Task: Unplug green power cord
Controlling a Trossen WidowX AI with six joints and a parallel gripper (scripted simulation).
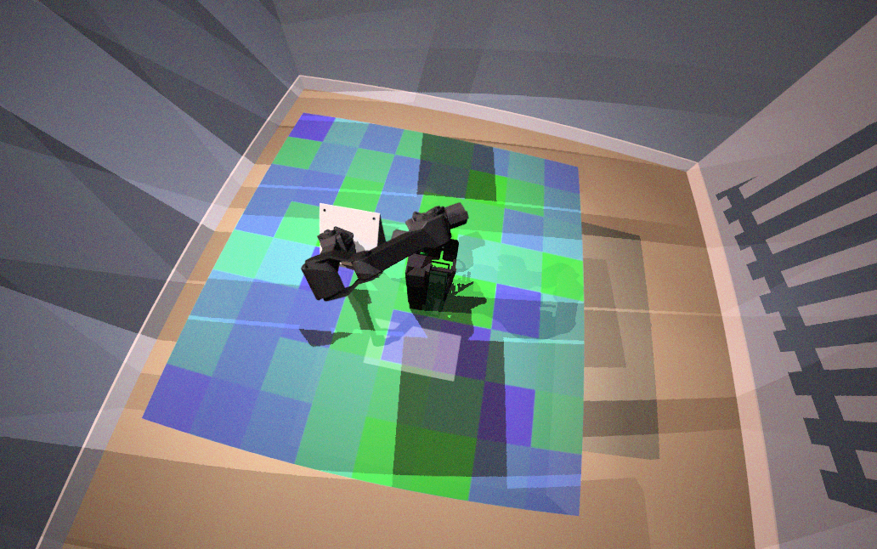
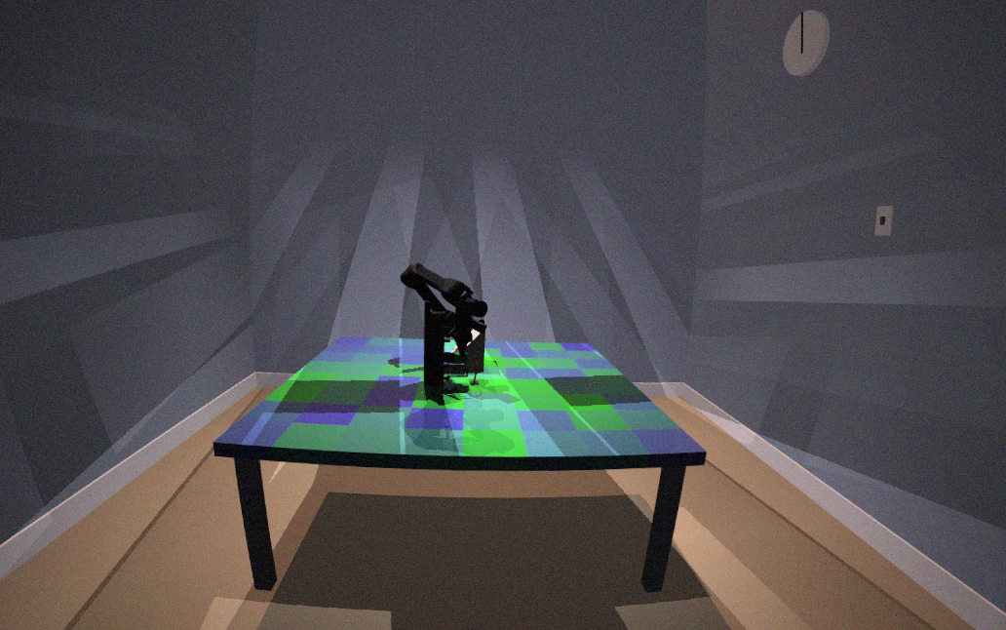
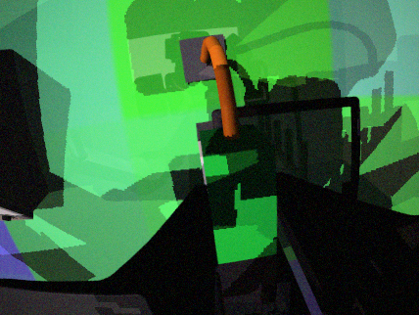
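Now: gripper tip 2 cm to the left of the green plug and 1 cm short of it.
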